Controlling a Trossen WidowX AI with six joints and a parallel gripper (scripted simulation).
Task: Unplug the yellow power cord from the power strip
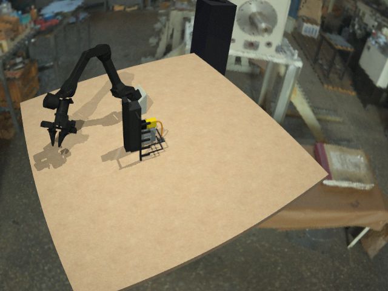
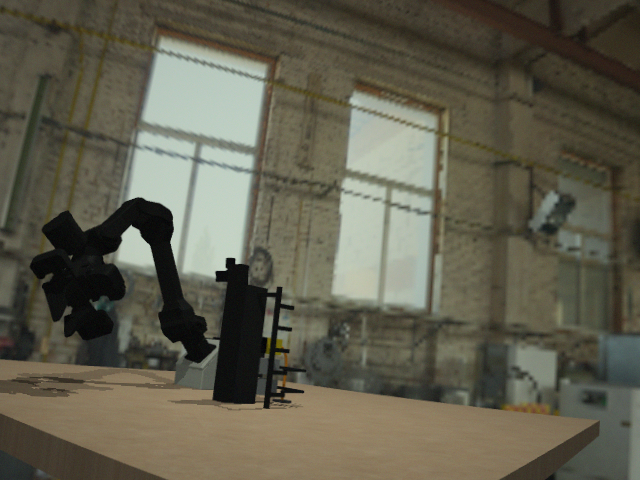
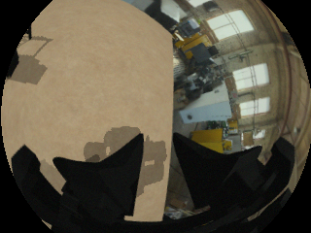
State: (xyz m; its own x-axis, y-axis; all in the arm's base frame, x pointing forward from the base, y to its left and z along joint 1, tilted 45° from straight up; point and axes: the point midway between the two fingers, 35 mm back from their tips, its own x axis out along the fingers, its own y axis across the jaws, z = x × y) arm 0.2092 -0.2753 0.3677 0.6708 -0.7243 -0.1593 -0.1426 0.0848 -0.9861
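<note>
The yellow plug lies 30 mm ahead of my gripper tip, 440 mm to the left of it and 20 mm above it. Also, from my gripper tip: power strip (20 mm ahead, 370 mm to the left, 10 mm above).
</note>
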